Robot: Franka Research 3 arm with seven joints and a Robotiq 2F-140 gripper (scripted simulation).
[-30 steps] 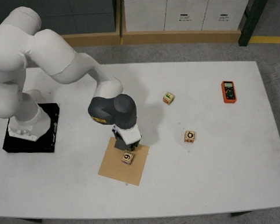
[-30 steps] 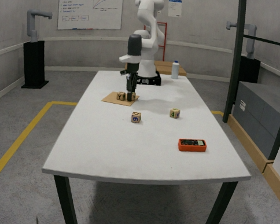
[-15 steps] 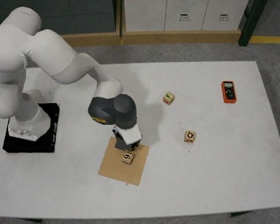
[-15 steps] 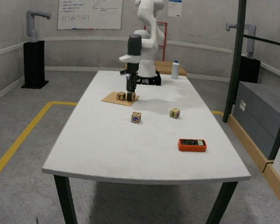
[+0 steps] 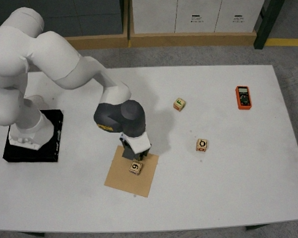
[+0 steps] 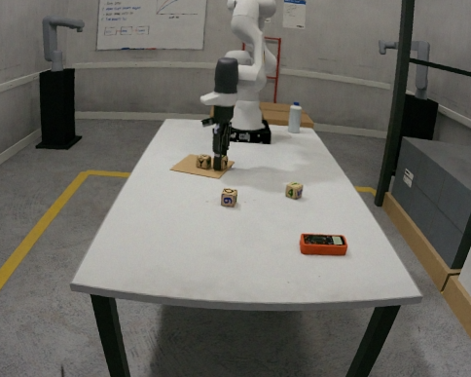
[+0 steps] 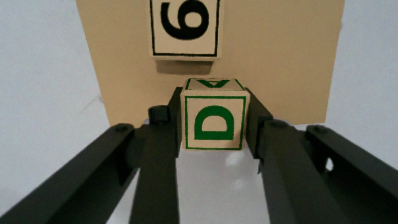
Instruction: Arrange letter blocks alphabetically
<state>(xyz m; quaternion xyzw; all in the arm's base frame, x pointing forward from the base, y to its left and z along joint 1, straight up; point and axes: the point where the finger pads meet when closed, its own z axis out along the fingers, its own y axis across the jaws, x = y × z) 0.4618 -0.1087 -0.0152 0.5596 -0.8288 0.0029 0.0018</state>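
My hand is 10 mm above the block. From my hand the other things lie so: tan mat (20 mm behind, 70 mm to the right, 40 mm below); then orange multimeter (550 mm ahead, 300 mm to the left, 20 mm below); then white bottle (650 mm behind, 380 mm to the left, 40 mm above).
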